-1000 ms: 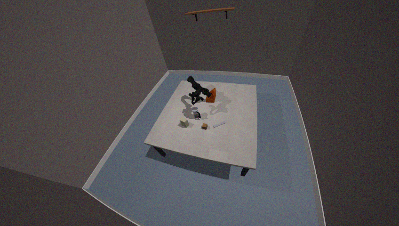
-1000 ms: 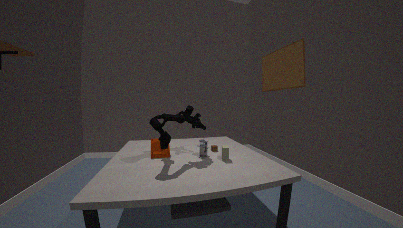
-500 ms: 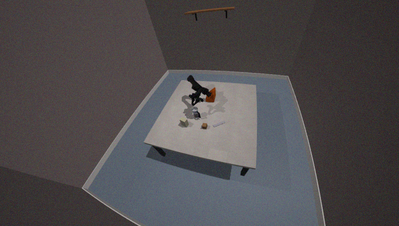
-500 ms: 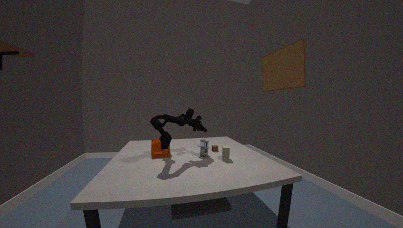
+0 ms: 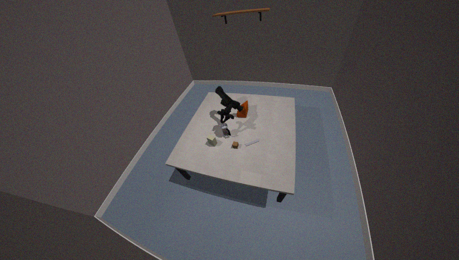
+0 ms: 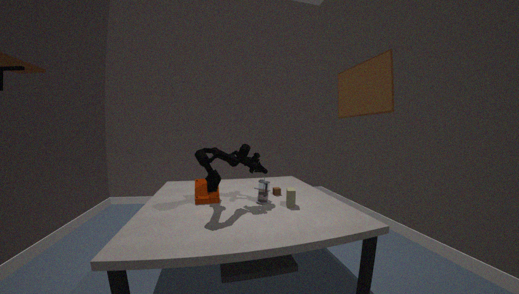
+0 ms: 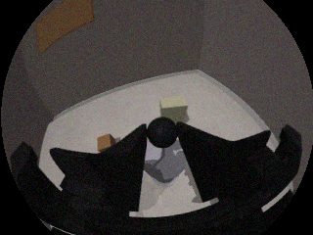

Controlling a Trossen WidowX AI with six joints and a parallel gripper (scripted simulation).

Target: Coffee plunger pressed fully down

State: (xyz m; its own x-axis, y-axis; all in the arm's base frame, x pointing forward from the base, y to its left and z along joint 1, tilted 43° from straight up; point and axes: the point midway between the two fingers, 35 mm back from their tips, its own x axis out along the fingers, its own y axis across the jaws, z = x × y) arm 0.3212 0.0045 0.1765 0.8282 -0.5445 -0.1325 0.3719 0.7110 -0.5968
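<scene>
Right now my gripper tip is 10 mm past the coffee press, 20 mm to the right of it and 110 mm above it. From my gripper tip the other things lie so: flat white strip 60 mm ahead, 310 mm to the left, 210 mm below.
</scene>
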